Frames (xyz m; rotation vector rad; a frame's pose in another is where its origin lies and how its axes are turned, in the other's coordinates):
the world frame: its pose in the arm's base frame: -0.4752 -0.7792 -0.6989 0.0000 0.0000 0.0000
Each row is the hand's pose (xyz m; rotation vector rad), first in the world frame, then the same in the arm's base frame.
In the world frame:
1: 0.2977 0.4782 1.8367 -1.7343 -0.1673 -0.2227
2: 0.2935 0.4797 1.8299 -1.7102 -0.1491 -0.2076
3: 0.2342 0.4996 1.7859 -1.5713 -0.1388 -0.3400
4: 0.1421 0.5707 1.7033 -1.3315 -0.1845 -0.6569
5: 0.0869 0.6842 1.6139 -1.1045 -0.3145 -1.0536
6: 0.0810 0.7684 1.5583 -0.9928 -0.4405 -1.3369
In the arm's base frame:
1: -0.1775 -0.3010 1.1378 -1.7343 -0.1673 -0.2227
2: -0.1817 -0.2995 1.1310 -1.7102 -0.1491 -0.2076
3: -0.2410 -0.2796 1.0870 -1.5713 -0.1388 -0.3400
4: -0.3331 -0.2085 1.0044 -1.3315 -0.1845 -0.6569
5: -0.3883 -0.0950 0.9150 -1.1045 -0.3145 -1.0536
6: -0.3942 -0.0108 0.8594 -0.9928 -0.4405 -1.3369

